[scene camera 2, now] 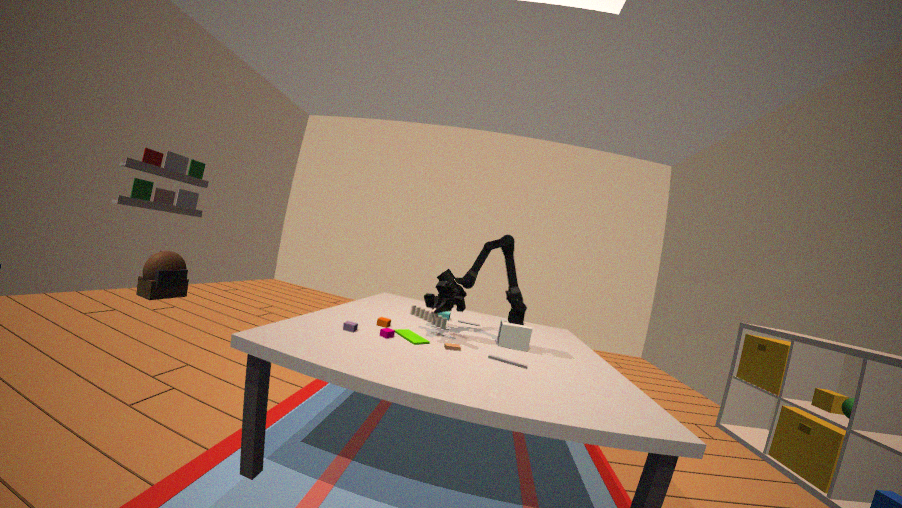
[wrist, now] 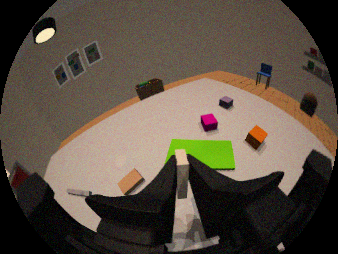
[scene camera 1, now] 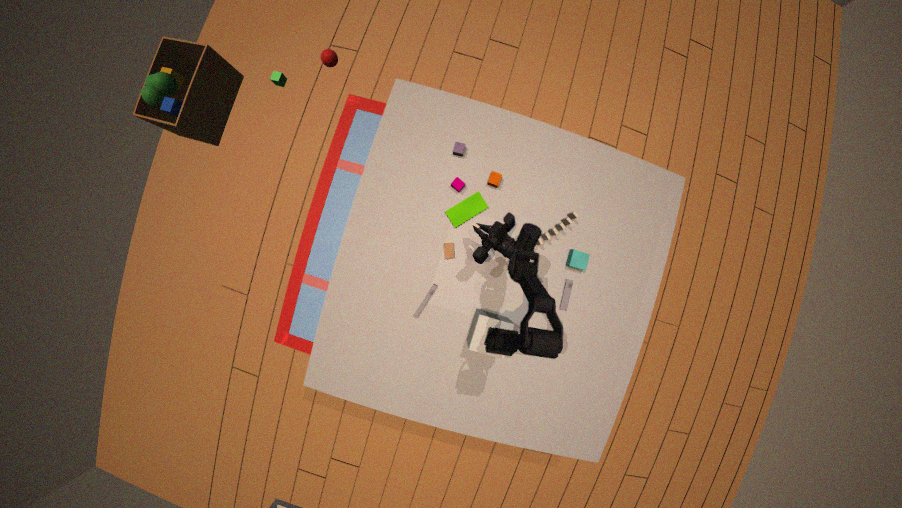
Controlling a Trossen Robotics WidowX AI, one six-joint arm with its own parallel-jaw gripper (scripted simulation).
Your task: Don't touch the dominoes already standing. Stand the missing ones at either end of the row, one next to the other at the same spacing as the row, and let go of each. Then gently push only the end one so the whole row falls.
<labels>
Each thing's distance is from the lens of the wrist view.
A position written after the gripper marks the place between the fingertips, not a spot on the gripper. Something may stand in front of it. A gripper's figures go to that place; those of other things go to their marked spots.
gripper (wrist: 180,158): 0.10 m
flat green slab (wrist: 217,154): 0.22 m
</labels>
